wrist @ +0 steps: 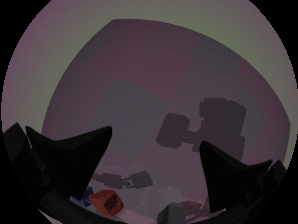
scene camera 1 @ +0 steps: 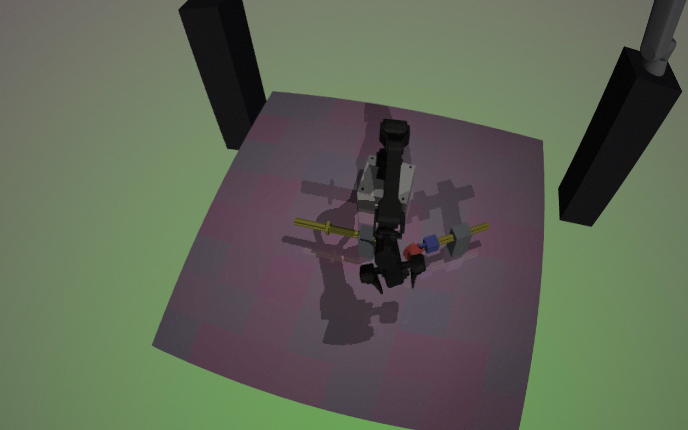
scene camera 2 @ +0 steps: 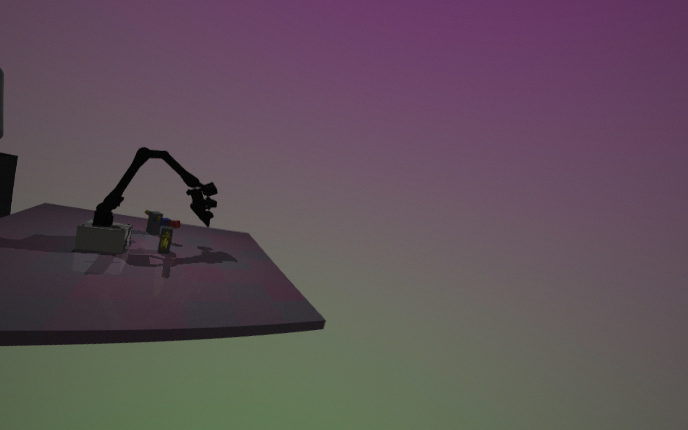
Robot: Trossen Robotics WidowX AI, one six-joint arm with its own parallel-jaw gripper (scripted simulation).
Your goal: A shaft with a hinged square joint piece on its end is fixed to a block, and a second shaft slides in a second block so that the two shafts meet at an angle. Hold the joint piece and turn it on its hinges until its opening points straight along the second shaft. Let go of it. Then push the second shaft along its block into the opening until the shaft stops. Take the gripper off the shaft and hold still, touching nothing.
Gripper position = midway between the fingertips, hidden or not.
Observation:
My gripper (scene camera 1: 397, 290) is open and holds nothing.
My gripper also shows in the wrist view (wrist: 158, 139).

